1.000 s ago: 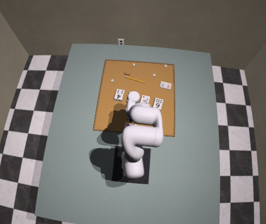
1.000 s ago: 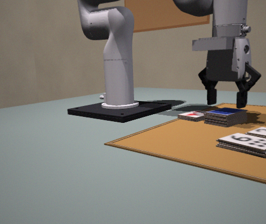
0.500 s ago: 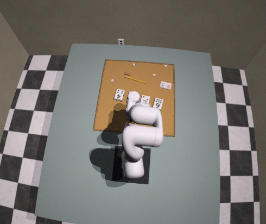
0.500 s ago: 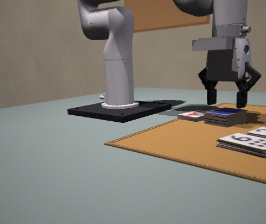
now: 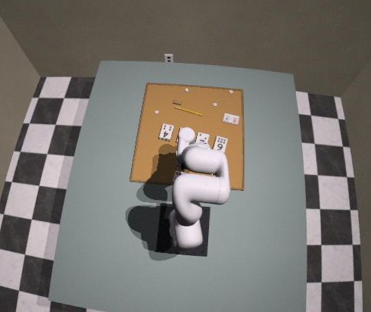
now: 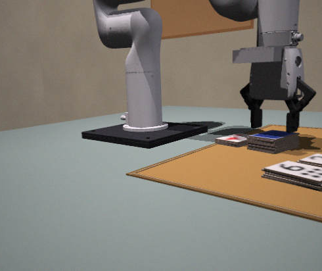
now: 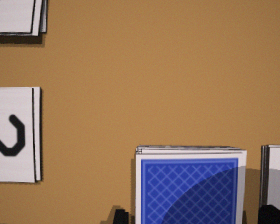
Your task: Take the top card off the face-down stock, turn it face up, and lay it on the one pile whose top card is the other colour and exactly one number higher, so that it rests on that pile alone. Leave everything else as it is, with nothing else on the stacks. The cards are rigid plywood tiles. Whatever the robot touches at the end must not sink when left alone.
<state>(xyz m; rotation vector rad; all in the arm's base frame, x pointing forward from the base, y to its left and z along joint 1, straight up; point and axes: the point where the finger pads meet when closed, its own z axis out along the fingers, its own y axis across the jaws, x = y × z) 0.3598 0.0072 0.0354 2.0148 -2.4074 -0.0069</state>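
Now: the red 2 card 20 mm below my hand. Round my hand: brown mat 190 mm ahead, 70 mm below, 10 mm to the right; then red 4 card 90 mm behind, 40 mm below, 20 mm to the left; then black 4 card 170 mm ahead, 120 mm to the left, 40 mm below.
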